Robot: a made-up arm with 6 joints.
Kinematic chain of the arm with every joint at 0, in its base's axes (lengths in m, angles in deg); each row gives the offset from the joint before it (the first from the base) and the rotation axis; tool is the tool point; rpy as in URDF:
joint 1: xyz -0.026 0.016 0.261 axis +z
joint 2: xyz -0.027 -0.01 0 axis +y
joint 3: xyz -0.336 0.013 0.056 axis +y
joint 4: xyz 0.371 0.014 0.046 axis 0.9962 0 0.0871
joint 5: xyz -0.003 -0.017 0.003 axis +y
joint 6: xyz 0.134 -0.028 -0.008 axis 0.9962 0 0.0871
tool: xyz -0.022 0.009 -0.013 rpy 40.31 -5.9 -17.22
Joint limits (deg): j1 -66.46..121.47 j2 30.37..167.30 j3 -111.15..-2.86 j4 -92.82..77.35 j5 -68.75..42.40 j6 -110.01..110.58
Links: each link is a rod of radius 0.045 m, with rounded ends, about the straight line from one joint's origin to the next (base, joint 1, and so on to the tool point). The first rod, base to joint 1, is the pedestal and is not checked.
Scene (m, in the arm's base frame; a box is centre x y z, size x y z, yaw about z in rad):
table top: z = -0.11
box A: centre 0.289 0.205 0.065 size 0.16 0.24 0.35 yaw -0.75
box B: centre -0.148 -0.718 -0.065 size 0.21 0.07 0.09 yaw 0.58
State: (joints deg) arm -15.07 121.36 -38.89 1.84 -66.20 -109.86
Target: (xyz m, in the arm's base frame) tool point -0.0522 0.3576 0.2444
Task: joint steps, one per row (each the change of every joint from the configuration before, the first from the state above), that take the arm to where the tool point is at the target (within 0.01 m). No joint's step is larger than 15 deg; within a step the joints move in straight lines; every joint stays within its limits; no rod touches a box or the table.
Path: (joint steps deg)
1: 11.23 -11.05 -13.73 -1.68 7.67 -0.05
2: 11.22 -11.05 -13.72 -1.69 7.67 -0.05
3: 11.23 -11.06 -13.73 -1.68 7.66 -0.05
4: 13.10 -0.18 1.23 2.66 -0.86 0.00
5: 13.10 -0.18 1.23 2.65 -0.86 0.00
6: 13.10 -0.18 1.23 2.66 -0.87 0.00
7: 13.10 -0.17 1.22 2.66 -0.86 0.00
8: 13.09 -0.18 1.23 2.65 -0.87 0.00
9: 13.10 -0.18 1.23 2.66 -0.86 0.00
10: 13.10 -0.18 1.23 2.66 -0.86 0.00
11: -4.82 1.83 12.20 -12.02 -4.88 0.00
12: -4.81 1.83 12.20 -12.02 -4.88 0.00
13: -4.82 1.83 12.20 -12.02 -4.87 0.00
14: -4.82 1.84 12.20 -12.01 -4.88 0.00

